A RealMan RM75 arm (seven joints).
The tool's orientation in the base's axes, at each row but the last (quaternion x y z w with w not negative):
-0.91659, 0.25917, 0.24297, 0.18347
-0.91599, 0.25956, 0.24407, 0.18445
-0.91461, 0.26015, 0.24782, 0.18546
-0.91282, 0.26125, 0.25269, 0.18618
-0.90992, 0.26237, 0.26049, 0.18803
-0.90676, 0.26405, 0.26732, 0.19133
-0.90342, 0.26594, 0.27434, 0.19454
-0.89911, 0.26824, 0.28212, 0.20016
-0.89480, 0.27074, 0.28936, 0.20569
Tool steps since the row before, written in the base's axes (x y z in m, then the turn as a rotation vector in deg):
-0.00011, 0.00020, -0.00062, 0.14, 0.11, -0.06
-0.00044, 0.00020, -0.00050, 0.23, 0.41, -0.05
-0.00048, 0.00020, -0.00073, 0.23, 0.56, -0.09
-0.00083, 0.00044, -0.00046, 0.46, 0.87, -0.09
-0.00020, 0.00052, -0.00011, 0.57, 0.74, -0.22
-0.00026, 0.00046, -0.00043, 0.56, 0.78, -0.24
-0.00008, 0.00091, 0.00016, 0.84, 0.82, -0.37
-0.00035, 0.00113, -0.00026, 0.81, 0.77, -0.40
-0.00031, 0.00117, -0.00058, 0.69, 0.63, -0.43
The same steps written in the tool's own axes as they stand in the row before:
0.00018, 0.00003, 0.00064, 0.09, -0.15, 0.05
-0.00013, 0.00020, 0.00065, 0.04, -0.45, 0.15
-0.00003, 0.00027, 0.00086, 0.01, -0.56, 0.25
-0.00052, 0.00022, 0.00088, 0.06, -0.93, 0.32
-0.00028, -0.00027, 0.00041, 0.26, -0.87, 0.31
-0.00011, -0.00012, 0.00066, 0.25, -0.89, 0.35
-0.00049, -0.00070, 0.00036, 0.51, -1.06, 0.36
-0.00050, -0.00061, 0.00092, 0.53, -1.00, 0.37
-0.00028, -0.00059, 0.00117, 0.51, -0.81, 0.37

